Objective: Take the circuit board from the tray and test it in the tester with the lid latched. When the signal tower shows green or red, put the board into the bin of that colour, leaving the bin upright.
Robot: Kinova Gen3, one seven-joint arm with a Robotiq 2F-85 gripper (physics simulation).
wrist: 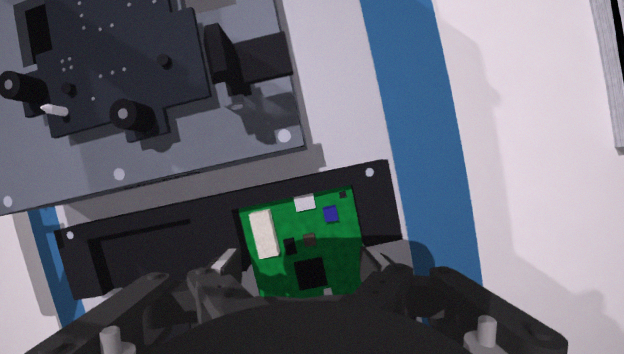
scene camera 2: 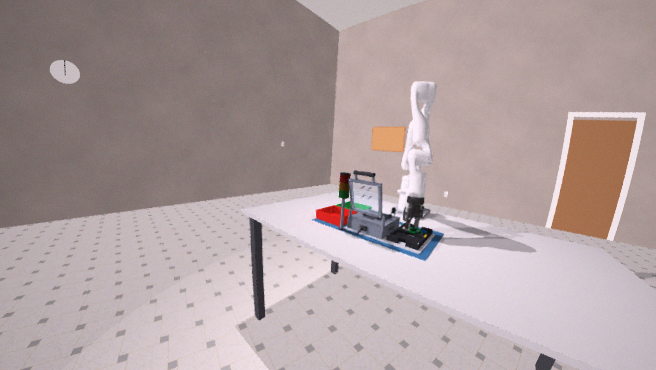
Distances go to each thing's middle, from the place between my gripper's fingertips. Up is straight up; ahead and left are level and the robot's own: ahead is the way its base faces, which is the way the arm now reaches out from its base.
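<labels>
The green circuit board [wrist: 305,246] lies 1 cm to the left of my hand and, going by their middles, is the nearest to it of the things named here. Counted from my hand, the clear lid [scene camera 2: 365,196] is 16 cm ahead, 16 cm above and 18 cm to the right; going by their middles, of these things it is the farthest from my hand. The dark nest [wrist: 127,70] sits 16 cm to the right of my hand, 4 cm ahead of it and 4 cm above it, while the black latch block [wrist: 239,65] is 10 cm to the right of my hand, 7 cm above it and 2 cm behind it.
</labels>
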